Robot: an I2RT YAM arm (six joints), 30 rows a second.
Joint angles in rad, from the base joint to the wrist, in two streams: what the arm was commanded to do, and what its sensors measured. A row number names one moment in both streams.
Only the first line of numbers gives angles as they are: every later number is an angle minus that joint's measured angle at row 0.
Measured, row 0:
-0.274, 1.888, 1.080, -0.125, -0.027, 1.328
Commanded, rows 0 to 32:
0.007, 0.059, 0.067, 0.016, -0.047, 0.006
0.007, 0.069, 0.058, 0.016, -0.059, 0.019
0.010, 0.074, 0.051, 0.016, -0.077, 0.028
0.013, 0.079, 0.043, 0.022, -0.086, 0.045
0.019, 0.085, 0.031, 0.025, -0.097, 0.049
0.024, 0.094, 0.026, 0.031, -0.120, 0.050
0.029, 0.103, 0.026, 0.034, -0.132, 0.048
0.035, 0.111, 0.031, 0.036, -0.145, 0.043
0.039, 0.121, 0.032, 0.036, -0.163, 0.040
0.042, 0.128, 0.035, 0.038, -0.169, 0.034
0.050, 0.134, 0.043, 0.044, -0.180, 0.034
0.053, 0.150, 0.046, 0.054, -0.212, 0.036
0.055, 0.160, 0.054, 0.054, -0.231, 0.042
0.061, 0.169, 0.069, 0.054, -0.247, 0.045
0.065, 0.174, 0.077, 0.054, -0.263, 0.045
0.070, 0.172, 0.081, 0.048, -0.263, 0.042
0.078, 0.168, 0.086, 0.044, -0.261, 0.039
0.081, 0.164, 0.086, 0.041, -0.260, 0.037
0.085, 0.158, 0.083, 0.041, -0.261, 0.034
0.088, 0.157, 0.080, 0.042, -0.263, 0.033
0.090, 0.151, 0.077, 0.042, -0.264, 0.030
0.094, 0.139, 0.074, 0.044, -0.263, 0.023
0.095, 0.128, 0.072, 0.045, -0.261, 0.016
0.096, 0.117, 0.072, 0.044, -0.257, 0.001
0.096, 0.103, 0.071, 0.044, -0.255, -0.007
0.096, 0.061, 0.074, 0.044, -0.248, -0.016
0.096, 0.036, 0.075, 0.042, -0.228, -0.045
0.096, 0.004, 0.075, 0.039, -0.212, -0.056
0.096, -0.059, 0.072, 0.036, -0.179, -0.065
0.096, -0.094, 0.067, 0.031, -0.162, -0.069
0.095, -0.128, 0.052, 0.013, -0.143, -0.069
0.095, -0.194, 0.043, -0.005, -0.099, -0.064
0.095, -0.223, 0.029, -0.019, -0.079, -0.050
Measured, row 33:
0.099, -0.014, 0.046, 0.020, -0.194, -0.019
